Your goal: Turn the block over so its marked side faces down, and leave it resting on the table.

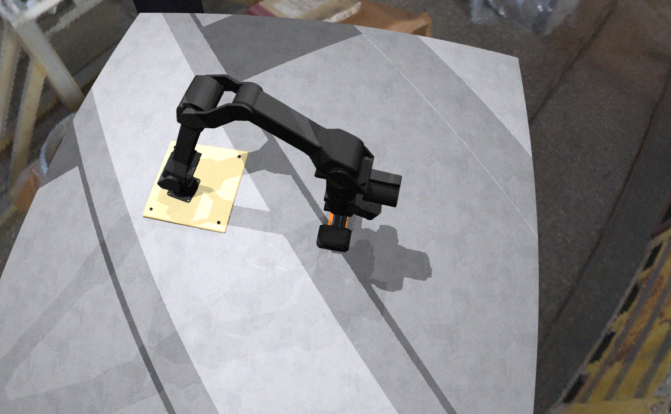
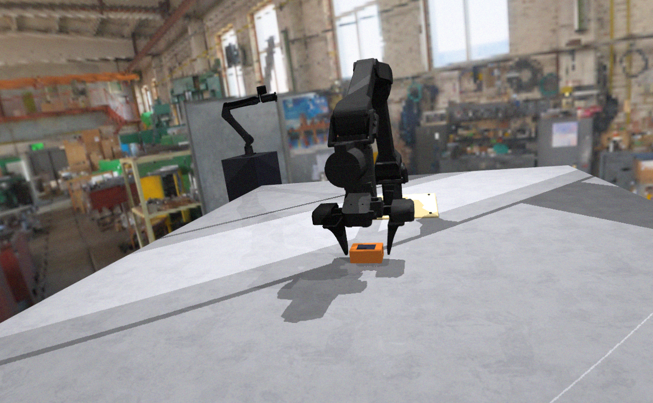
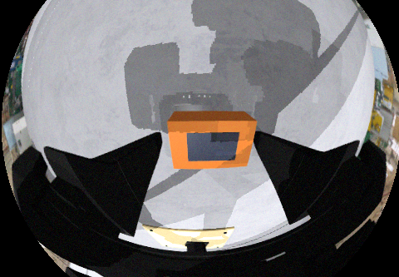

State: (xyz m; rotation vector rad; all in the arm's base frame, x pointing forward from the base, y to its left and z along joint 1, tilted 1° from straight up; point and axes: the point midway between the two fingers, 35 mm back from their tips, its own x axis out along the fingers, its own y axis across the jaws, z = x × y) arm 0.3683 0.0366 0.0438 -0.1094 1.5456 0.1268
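The orange block is 10 mm above my gripper tip.
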